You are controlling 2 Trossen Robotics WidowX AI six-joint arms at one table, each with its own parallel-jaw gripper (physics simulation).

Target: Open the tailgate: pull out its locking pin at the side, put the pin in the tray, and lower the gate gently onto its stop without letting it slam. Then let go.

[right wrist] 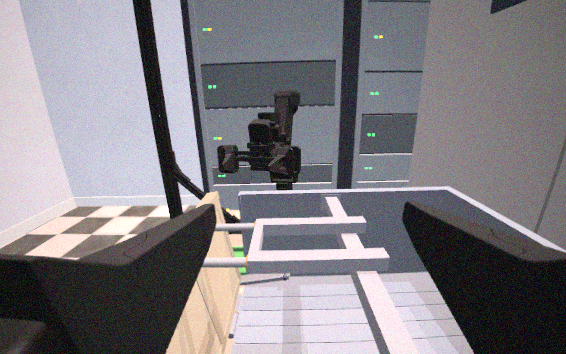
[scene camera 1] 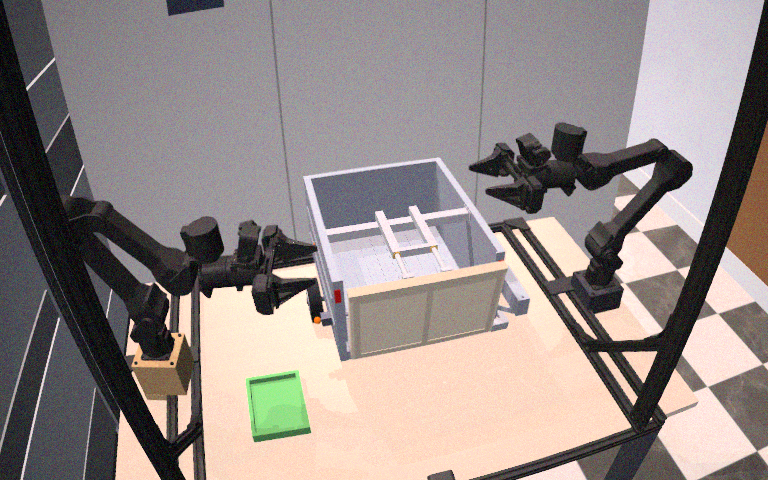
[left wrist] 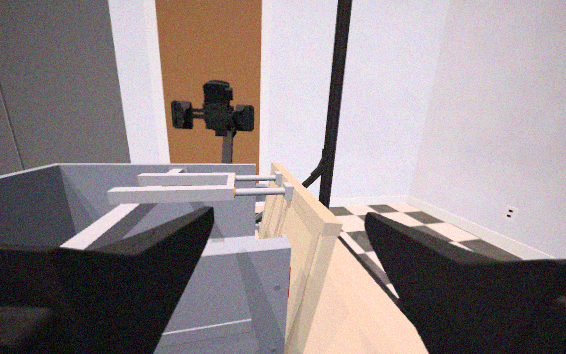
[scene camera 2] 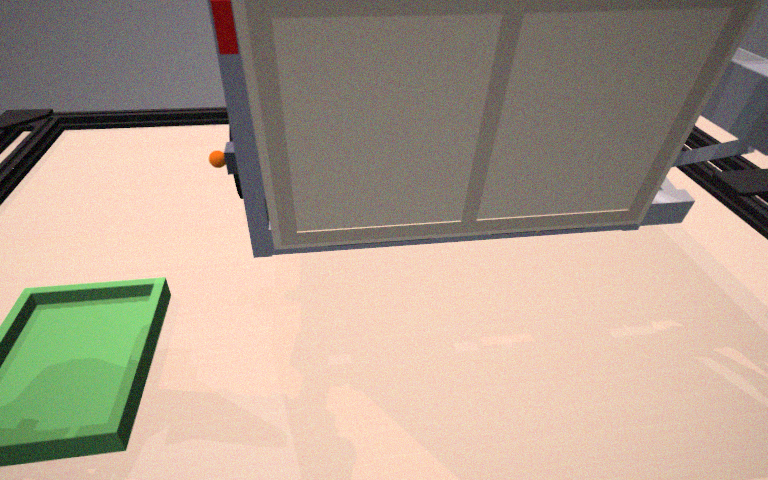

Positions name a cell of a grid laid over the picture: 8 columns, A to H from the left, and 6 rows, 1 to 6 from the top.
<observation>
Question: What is my right gripper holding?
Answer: Nothing.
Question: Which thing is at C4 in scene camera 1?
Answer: My left gripper.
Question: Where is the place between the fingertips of my left gripper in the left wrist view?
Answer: E4
</observation>
